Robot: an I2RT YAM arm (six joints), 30 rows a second.
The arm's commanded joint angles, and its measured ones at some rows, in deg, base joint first. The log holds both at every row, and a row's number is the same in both.
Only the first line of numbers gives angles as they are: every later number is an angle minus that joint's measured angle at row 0.
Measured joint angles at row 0:
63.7 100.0 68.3 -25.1 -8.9 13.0
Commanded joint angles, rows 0 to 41:
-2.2 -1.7 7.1 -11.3 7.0 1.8
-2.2 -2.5 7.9 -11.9 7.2 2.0
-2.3 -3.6 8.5 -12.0 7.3 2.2
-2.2 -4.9 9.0 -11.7 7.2 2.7
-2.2 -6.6 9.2 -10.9 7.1 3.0
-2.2 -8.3 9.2 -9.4 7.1 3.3
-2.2 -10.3 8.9 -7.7 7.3 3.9
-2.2 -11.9 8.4 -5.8 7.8 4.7
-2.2 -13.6 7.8 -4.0 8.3 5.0
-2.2 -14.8 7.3 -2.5 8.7 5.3
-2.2 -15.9 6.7 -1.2 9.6 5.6
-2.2 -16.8 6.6 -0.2 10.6 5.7
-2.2 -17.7 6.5 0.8 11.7 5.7
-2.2 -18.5 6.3 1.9 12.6 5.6
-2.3 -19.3 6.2 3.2 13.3 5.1
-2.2 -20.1 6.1 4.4 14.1 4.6
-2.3 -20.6 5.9 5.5 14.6 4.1
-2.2 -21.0 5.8 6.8 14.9 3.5
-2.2 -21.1 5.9 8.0 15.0 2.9
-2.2 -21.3 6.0 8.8 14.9 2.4
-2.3 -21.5 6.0 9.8 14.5 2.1
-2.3 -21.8 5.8 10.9 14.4 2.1
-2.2 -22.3 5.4 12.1 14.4 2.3
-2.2 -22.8 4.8 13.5 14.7 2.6
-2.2 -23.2 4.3 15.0 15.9 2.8
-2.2 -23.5 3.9 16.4 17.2 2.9
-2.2 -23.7 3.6 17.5 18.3 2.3
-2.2 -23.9 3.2 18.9 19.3 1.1
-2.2 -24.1 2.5 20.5 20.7 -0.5
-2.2 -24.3 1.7 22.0 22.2 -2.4
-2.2 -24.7 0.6 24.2 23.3 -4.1
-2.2 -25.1 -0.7 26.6 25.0 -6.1
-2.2 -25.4 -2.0 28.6 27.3 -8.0
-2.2 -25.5 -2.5 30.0 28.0 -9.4
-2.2 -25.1 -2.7 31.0 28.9 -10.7
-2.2 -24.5 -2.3 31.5 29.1 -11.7
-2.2 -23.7 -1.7 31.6 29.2 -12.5
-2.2 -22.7 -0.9 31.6 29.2 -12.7
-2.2 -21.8 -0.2 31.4 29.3 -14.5
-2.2 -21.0 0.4 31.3 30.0 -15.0
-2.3 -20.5 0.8 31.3 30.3 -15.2
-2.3 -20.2 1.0 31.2 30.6 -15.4
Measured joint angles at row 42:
0.1 -23.1 -2.3 20.5 20.0 -11.1
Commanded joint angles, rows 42 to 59:
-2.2 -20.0 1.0 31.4 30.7 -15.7
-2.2 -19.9 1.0 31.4 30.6 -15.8
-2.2 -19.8 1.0 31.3 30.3 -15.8
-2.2 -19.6 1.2 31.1 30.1 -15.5
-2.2 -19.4 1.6 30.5 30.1 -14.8
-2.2 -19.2 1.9 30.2 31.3 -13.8
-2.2 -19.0 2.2 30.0 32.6 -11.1
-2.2 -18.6 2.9 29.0 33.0 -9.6
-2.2 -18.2 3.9 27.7 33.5 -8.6
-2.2 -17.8 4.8 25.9 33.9 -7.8
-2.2 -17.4 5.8 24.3 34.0 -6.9
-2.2 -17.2 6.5 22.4 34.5 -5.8
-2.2 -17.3 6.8 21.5 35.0 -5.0
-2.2 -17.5 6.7 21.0 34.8 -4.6
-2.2 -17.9 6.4 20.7 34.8 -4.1
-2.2 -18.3 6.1 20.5 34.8 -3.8
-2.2 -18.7 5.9 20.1 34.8 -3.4
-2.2 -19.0 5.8 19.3 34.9 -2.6
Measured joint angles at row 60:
-0.2 -16.6 2.5 16.9 26.4 -6.6
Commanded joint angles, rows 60 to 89:
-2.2 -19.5 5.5 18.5 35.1 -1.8
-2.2 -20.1 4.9 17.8 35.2 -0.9
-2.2 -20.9 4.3 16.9 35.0 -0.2
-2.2 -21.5 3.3 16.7 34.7 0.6
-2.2 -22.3 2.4 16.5 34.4 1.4
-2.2 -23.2 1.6 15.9 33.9 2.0
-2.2 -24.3 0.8 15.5 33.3 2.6
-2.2 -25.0 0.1 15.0 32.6 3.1
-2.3 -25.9 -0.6 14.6 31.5 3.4
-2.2 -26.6 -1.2 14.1 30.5 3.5
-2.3 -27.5 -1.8 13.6 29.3 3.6
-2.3 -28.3 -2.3 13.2 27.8 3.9
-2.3 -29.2 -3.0 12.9 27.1 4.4
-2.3 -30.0 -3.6 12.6 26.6 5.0
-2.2 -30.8 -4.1 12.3 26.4 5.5
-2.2 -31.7 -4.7 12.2 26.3 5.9
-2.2 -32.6 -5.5 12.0 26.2 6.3
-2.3 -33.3 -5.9 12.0 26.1 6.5
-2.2 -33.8 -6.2 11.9 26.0 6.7
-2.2 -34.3 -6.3 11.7 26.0 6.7
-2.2 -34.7 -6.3 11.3 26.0 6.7
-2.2 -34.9 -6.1 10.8 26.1 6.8
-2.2 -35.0 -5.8 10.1 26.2 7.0
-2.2 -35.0 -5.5 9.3 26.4 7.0
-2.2 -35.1 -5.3 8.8 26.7 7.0
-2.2 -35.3 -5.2 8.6 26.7 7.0
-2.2 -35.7 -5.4 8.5 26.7 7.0
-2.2 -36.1 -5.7 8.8 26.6 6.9
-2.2 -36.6 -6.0 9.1 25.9 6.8
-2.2 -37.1 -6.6 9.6 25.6 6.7
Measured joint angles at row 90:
-2.2 -34.5 -6.1 8.7 26.9 5.9
